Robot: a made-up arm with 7 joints.
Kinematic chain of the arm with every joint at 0, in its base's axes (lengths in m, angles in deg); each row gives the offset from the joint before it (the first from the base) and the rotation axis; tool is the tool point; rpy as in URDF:
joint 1: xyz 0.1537 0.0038 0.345 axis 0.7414 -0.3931 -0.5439
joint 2: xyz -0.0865 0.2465 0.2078 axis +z
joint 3: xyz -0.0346 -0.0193 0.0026 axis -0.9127 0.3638 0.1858
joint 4: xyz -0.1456 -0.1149 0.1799 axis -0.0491 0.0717 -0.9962
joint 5: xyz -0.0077 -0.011 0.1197 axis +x
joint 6: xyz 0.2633 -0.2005 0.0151 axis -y
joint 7: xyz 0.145 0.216 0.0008 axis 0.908 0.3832 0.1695
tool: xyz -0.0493 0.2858 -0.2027 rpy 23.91 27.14 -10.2
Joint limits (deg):
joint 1: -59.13..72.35
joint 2: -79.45..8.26
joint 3: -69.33..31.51
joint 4: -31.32..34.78
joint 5: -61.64..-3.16
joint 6: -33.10..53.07
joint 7: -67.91..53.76
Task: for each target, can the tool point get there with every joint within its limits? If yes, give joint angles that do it. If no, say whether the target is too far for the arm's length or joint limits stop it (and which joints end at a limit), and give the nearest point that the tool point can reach.
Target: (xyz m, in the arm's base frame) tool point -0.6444 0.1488 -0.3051
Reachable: no: joint limits stop it (at a limit: joint 2, joint 3, joint 4, joint 5, joint 7) | nearest point -0.4171 0.1456 0.0493 | short by 0.421 m
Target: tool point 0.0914 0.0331 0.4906
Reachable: yes | joints 32.69 -21.51 -15.59 29.80 -26.15 -24.12 -7.42
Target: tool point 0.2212 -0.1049 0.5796
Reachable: yes | joints 51.20 -13.56 17.24 12.26 -55.07 42.19 7.10
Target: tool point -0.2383 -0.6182 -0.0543
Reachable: no: joint limits stop it (at a limit: joint 1, joint 4, joint 6, joint 7) | nearest point -0.1599 -0.4316 0.1378 | short by 0.279 m
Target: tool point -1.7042 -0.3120 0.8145
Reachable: no: too far | nearest point -0.6395 -0.0476 0.6027 | short by 1.117 m
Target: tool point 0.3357 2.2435 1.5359
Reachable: no: too far | nearest point 0.1183 0.7188 0.7657 | short by 1.722 m
